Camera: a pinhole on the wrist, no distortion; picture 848 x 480 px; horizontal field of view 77.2 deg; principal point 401.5 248.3 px. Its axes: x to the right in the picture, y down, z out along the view. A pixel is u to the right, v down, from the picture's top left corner.
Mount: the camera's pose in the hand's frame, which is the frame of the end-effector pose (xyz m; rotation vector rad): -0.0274 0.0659 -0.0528 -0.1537 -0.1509 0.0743
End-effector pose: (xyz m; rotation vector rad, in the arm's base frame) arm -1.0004 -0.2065 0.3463 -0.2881 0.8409 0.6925
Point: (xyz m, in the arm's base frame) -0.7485 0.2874 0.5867
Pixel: 657 281
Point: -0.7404 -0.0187 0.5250
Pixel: 609 18
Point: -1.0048 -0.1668 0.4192
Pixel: 410 18
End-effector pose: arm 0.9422 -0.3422 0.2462 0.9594 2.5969 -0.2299
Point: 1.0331 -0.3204 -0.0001
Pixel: 618 182
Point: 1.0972 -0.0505 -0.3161
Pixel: 821 417
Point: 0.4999 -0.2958 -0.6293
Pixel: outside the picture
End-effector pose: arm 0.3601 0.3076 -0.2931 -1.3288 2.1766 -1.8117
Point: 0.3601 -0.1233 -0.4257
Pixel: 777 210
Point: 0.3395 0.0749 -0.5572
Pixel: 584 432
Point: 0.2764 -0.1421 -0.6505
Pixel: 693 459
